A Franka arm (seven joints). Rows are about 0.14 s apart.
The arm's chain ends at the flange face. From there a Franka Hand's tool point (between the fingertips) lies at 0.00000 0.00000 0.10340 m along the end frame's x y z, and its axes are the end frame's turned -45 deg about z.
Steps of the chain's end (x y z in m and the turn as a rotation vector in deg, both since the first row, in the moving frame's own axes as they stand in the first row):
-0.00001, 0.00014, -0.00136, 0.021, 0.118, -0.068
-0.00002, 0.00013, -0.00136, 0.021, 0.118, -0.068
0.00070, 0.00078, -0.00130, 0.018, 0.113, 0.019
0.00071, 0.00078, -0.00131, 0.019, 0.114, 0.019
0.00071, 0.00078, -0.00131, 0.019, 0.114, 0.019
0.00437, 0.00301, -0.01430, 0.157, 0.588, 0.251
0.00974, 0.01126, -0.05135, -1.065, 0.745, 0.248
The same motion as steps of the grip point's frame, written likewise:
0.00007, 0.00022, -0.00136, -0.069, 0.098, -0.068
0.00007, 0.00020, -0.00136, -0.069, 0.098, -0.068
0.00011, 0.00117, -0.00130, -0.067, 0.093, 0.019
0.00012, 0.00117, -0.00131, -0.067, 0.094, 0.019
0.00012, 0.00117, -0.00131, -0.067, 0.094, 0.019
0.00191, 0.00577, -0.01431, -0.305, 0.527, 0.251
-0.00149, 0.01716, -0.05138, -1.280, -0.226, 0.248

